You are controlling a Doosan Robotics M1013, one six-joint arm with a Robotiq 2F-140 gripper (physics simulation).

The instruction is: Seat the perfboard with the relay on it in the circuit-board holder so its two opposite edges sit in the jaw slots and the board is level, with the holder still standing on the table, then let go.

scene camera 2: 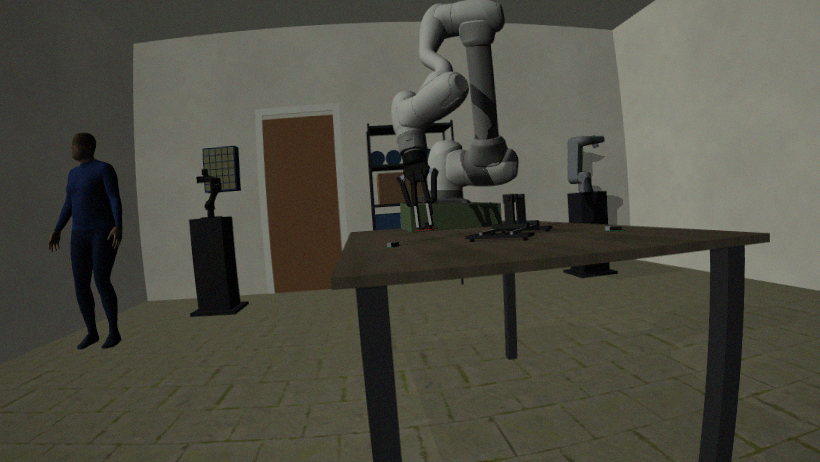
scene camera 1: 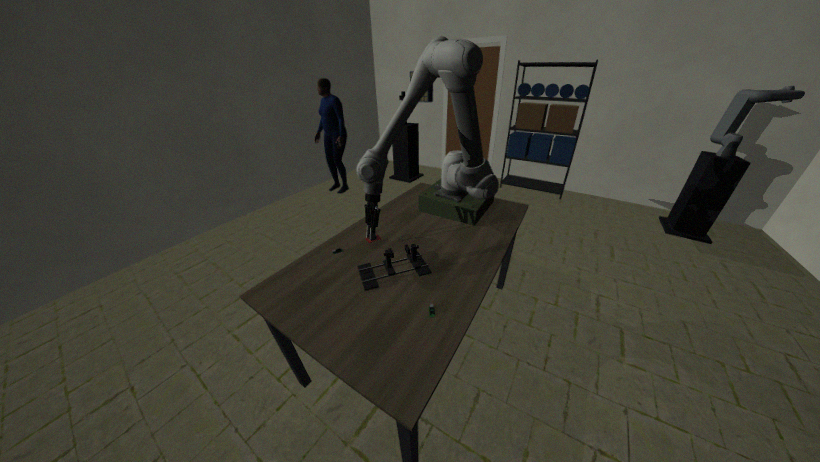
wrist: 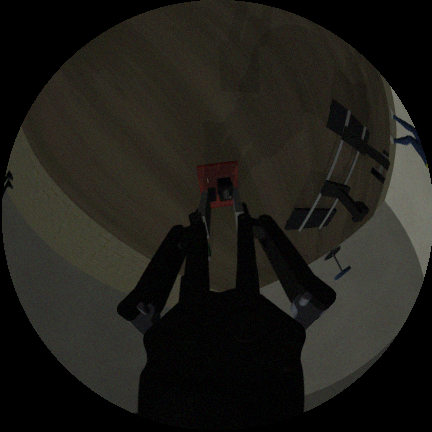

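Note:
The red perfboard [scene camera 1: 377, 237] [scene camera 2: 425, 230] [wrist: 217, 171] carries a black relay [wrist: 225, 188] and a smaller black part. My gripper [scene camera 1: 371, 234] [scene camera 2: 424, 223] [wrist: 220, 197] points down and is shut on the perfboard with the relay. The board is roughly level, a little above the table; whether the fingertips press on its edges or on the parts on it is hard to tell. The circuit-board holder [scene camera 1: 389, 262] [scene camera 2: 514, 210] [wrist: 335, 189] stands on the table beside the gripper, apart from the board. Its two black jaw posts rise from two parallel rods; no board sits between them.
A small dark part [scene camera 1: 336, 250] [scene camera 2: 392, 245] lies on the table [scene camera 1: 355, 332] [scene camera 2: 550, 252] near its left edge. A small green module [scene camera 1: 431, 310] [scene camera 2: 613, 228] lies beyond the holder. The green arm base [scene camera 1: 453, 206] stands at the table's back. A person [scene camera 1: 331, 132] [scene camera 2: 93, 229] stands off the table.

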